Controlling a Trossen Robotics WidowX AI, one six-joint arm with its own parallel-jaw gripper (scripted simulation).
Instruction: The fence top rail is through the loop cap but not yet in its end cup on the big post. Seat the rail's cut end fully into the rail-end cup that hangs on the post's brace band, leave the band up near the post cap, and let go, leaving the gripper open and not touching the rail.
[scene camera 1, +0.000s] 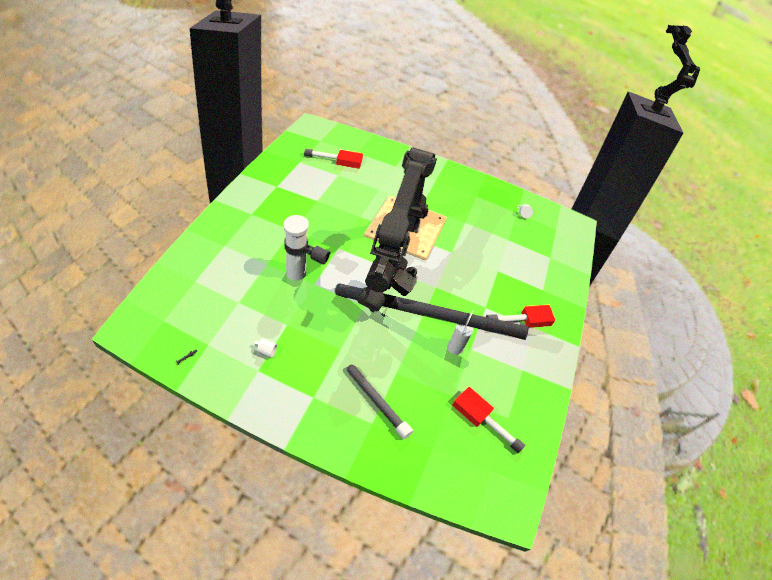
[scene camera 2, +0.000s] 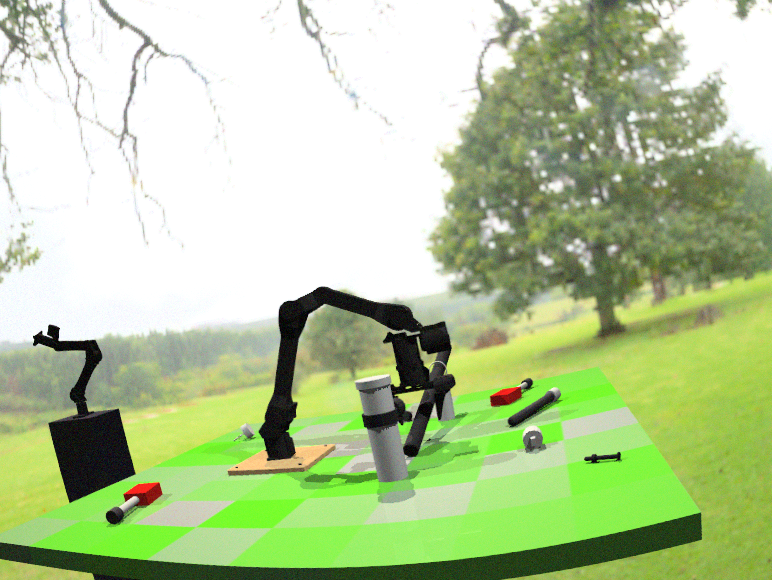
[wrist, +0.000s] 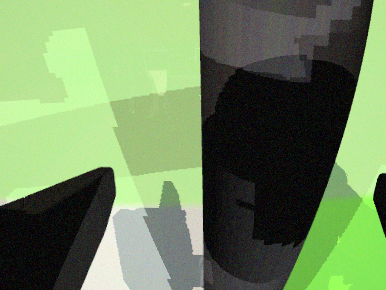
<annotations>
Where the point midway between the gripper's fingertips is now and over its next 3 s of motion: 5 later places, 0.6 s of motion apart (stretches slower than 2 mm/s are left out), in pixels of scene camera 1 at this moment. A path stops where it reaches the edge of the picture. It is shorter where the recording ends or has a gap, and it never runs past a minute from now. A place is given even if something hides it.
The gripper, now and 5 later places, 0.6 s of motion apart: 379, 299; 379, 303; 377, 299; 373, 286; 372, 283; 367, 282
</annotations>
